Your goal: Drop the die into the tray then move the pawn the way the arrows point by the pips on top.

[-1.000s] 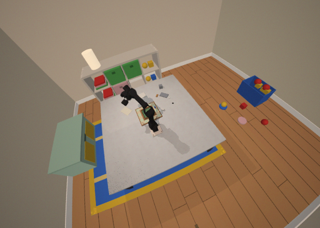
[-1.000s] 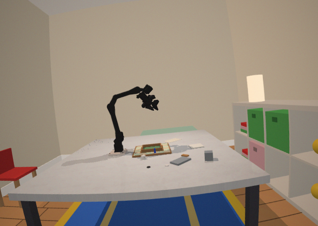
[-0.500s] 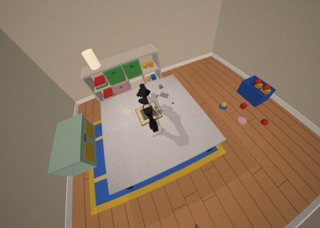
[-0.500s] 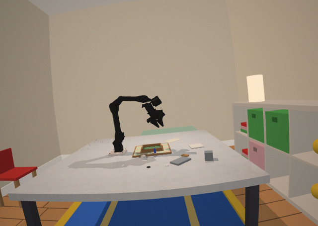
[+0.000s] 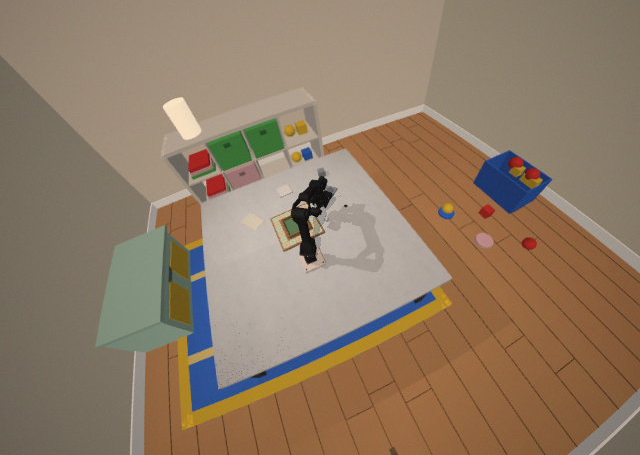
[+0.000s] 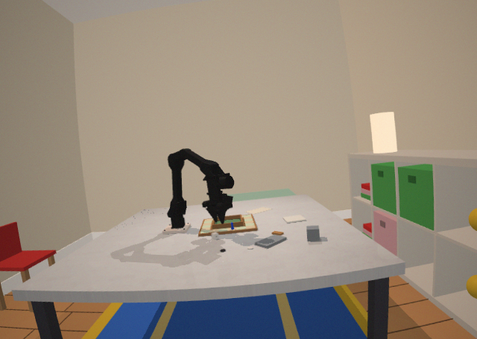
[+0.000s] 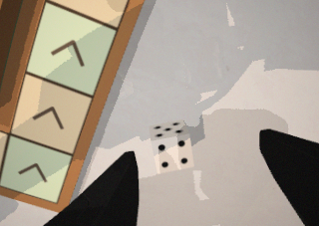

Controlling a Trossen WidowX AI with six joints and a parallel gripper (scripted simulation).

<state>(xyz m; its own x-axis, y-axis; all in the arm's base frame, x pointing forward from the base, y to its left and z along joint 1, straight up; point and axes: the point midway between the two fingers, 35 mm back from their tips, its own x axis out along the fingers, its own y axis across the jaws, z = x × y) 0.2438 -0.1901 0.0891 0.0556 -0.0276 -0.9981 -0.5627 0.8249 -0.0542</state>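
Right now the white die is 3 cm behind my gripper tip, 1 cm to the right of it and 6 cm below it. The rest, counted from my gripper tip: black disc 2 cm ahead, 17 cm to the right, 7 cm below; then green tray 2 cm ahead, 19 cm to the left, 6 cm below; then blue pawn 5 cm ahead, 8 cm to the left, 4 cm below.
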